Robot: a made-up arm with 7 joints.
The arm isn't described. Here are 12 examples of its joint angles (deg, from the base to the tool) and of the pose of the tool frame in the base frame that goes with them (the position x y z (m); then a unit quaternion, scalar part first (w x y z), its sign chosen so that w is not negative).
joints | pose
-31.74 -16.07 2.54 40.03 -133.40 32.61 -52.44 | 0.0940 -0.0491 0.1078 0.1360 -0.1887 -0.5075 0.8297
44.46 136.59 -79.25 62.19 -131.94 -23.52 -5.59 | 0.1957 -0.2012 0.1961 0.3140 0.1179 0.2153 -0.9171
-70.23 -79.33 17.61 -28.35 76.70 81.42 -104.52 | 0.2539 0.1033 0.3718 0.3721 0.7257 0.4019 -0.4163
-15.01 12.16 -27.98 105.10 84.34 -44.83 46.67 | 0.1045 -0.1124 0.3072 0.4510 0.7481 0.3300 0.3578
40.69 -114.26 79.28 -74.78 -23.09 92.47 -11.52 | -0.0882 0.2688 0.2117 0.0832 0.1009 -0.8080 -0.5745
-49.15 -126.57 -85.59 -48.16 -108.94 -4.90 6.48 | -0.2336 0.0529 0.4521 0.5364 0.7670 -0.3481 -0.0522
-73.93 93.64 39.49 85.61 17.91 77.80 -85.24 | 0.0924 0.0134 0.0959 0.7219 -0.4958 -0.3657 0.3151
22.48 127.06 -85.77 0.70 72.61 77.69 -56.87 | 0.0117 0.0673 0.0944 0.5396 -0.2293 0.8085 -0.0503
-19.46 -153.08 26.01 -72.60 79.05 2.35 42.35 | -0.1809 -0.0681 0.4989 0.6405 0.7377 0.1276 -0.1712
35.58 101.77 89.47 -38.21 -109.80 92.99 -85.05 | -0.0423 -0.1872 0.0903 0.0134 -0.5553 0.5158 -0.6522
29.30 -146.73 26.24 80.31 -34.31 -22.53 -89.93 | -0.0116 -0.1082 0.0870 0.1757 -0.1324 0.2938 -0.9302
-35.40 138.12 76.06 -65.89 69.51 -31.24 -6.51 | 0.1015 -0.2832 0.2542 0.1154 0.8518 0.4969 -0.1191
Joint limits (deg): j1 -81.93..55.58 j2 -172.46..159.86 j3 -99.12..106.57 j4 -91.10..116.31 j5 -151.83..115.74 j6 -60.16..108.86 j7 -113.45..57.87
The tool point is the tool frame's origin. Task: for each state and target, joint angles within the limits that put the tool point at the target. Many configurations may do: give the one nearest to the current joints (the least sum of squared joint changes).
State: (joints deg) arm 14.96 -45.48 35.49 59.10 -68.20 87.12 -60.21
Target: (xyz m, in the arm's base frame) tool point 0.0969 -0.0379 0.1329
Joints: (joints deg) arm 21.71 -19.53 27.18 56.89 -76.97 83.50 -48.21
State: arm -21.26 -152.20 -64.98 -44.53 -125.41 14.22 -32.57
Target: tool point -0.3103 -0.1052 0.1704
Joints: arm -2.62 -169.03 -75.97 -49.07 -129.26 11.25 -25.65
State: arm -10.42 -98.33 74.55 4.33 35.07 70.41 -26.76
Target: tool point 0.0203 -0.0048 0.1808
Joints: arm 4.44 -98.56 49.12 28.87 -3.75 107.28 -43.91
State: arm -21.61 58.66 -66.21 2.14 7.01 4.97 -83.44
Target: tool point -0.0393 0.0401 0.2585
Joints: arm -31.92 53.88 -52.80 -0.36 23.20 -2.34 -79.82
